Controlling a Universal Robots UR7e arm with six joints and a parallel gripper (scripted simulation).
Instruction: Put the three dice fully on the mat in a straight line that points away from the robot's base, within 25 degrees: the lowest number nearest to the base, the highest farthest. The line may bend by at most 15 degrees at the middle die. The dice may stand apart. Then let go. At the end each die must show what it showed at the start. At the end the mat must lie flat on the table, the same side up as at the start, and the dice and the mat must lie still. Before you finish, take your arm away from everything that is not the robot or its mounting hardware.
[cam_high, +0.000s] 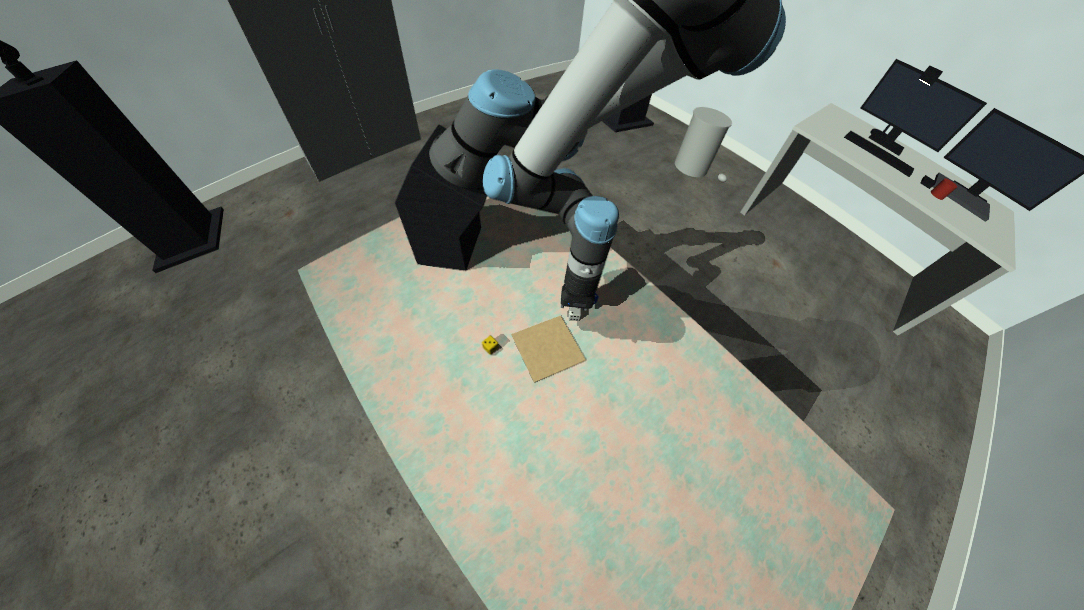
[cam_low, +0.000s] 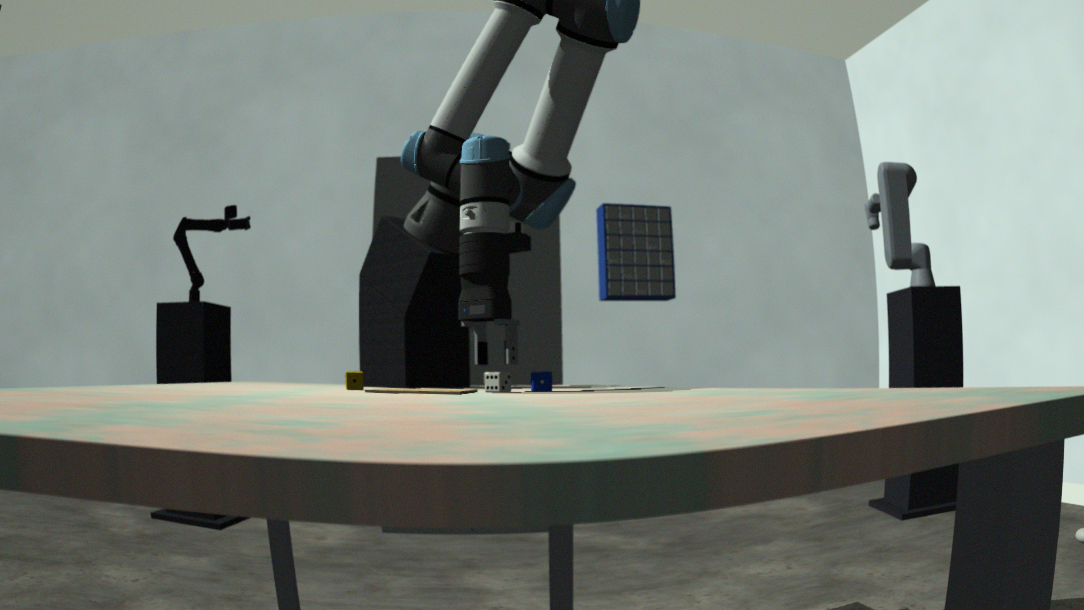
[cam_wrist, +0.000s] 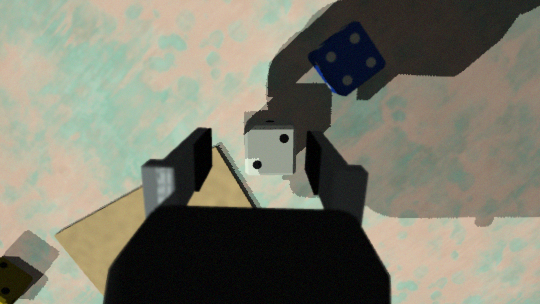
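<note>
The white die is 40 mm below my hand and 10 mm ahead of it. Round my hand: yellow die (230 mm to the right, 40 mm below); blue die (70 mm to the left, 40 mm below, 10 mm behind); tan mat (100 mm to the right, 60 mm below, 60 mm ahead).
</note>
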